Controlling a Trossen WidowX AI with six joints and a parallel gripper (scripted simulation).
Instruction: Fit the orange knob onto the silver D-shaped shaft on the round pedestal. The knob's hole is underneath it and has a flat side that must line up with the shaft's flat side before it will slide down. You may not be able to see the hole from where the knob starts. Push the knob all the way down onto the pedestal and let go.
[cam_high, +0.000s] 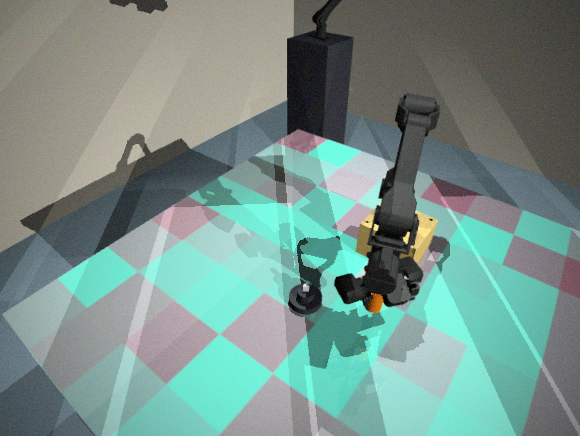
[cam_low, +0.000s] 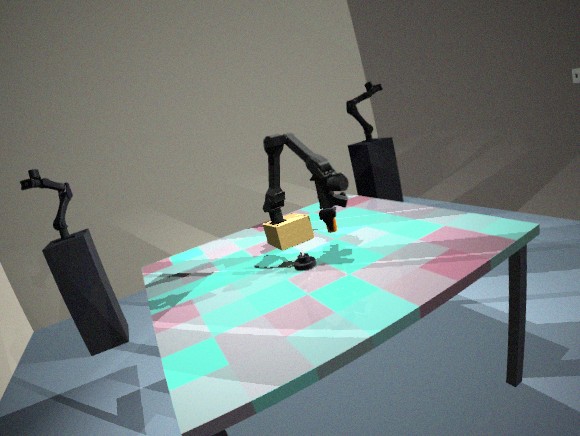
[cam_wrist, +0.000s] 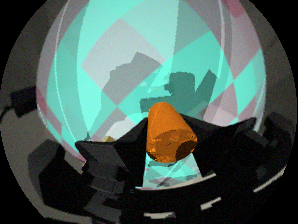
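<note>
My gripper tip is 160 mm to the left of the dark round pedestal, 50 mm above it and 30 mm short of it. Also, from my gripper tip: orange knob (30 mm above).
</note>
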